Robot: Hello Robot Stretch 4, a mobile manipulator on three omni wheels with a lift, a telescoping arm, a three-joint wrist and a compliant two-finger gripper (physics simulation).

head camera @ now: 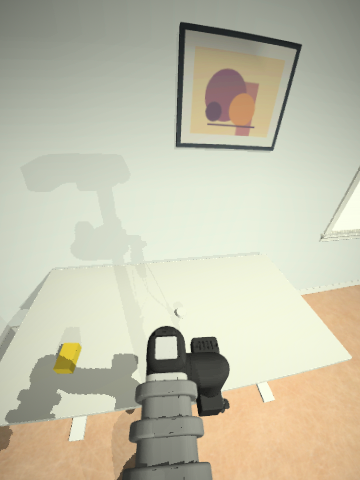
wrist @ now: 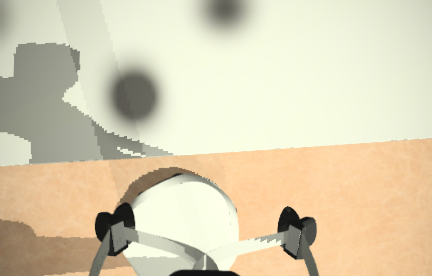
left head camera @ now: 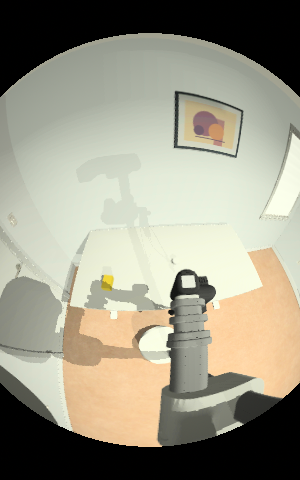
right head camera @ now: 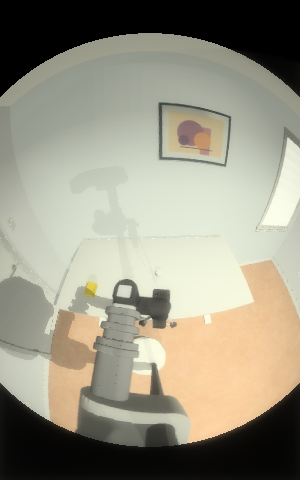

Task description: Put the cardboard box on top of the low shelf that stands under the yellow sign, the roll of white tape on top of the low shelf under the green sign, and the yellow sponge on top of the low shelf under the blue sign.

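Places are measured from the robot's base along level axes (x right, y ahead, z up), in centimetres.
Where they show: gripper, between the fingertips: (head camera: 196, 408) (wrist: 206, 222); robot's base, origin of its link: (wrist: 185, 224) (left head camera: 159, 343) (right head camera: 144, 354).
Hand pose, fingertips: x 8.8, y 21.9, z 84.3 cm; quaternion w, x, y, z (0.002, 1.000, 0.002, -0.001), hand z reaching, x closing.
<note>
Each offset is from my fingertips to the top centre of the thing. Level surfaces: height alone.
The yellow sponge @(dx -48.8, dy +20.6, dz -10.6 cm) (head camera: 67, 358) (left head camera: 107, 282) (right head camera: 90, 289) lies on the left part of the white table @(dz -15.1 cm) (head camera: 280, 320) (left head camera: 220, 250) (right head camera: 215, 265) (wrist: 325, 90), partly in the robot's shadow. A small white round thing @(dx -0.8, dy +41.1, dz -12.7 cm) (head camera: 180, 312) (left head camera: 173, 260) (right head camera: 157, 272), which looks like the tape roll, is near the table's middle. My gripper (right head camera: 158, 324) (wrist: 206, 222) is open, with its fingertips wide apart and nothing between them. It hangs by the table's front edge, to the right of the sponge. The arm hides part of it in the head view. The cardboard box, low shelves and coloured signs do not show.
A white rounded object (left head camera: 155, 344) (right head camera: 150, 356) (wrist: 185, 215) stands on the floor before the table, below the gripper in the wrist view. A framed picture (head camera: 237, 90) (left head camera: 208, 124) (right head camera: 195, 134) hangs on the wall behind. A window (head camera: 350, 215) (left head camera: 284, 180) (right head camera: 281, 187) is at the right.
</note>
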